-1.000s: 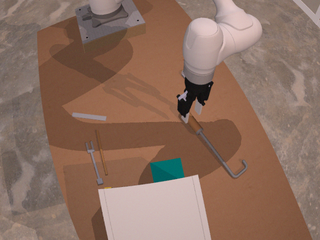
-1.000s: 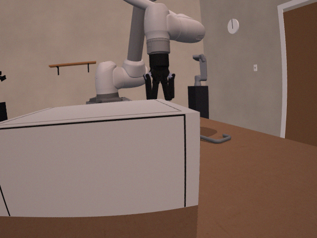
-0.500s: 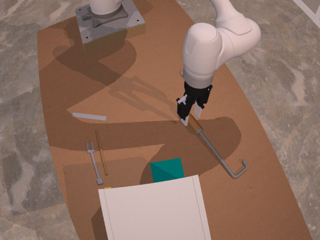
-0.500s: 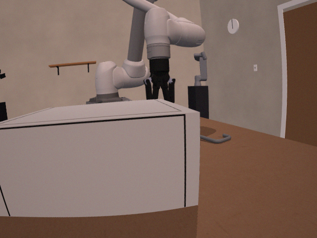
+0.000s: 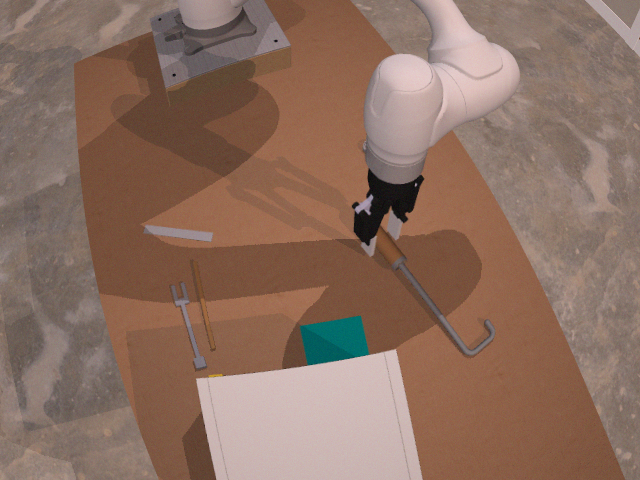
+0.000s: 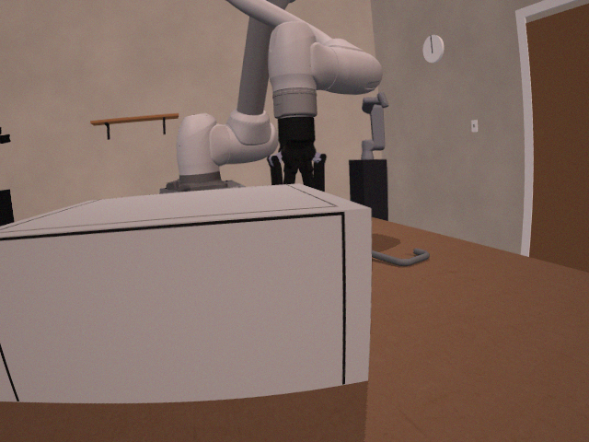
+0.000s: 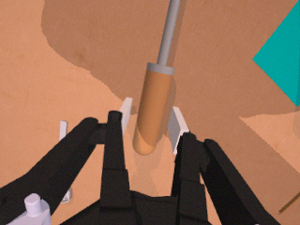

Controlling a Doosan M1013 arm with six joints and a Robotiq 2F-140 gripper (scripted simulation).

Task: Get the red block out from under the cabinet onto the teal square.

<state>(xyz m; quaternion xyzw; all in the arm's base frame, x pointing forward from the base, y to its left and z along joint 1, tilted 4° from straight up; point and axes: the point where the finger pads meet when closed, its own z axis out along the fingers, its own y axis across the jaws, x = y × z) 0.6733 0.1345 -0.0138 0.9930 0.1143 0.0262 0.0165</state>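
Right now the long hook tool is 110 mm ahead of my hand, 60 mm to the left of it and 30 mm below it. From my hand the other things lie so: grey spoon (170 mm behind, 80 mm to the left, 40 mm below); then thin wooden stick (340 mm to the right, 40 mm below); then teal square (160 mm ahead, 150 mm to the right, 40 mm below).
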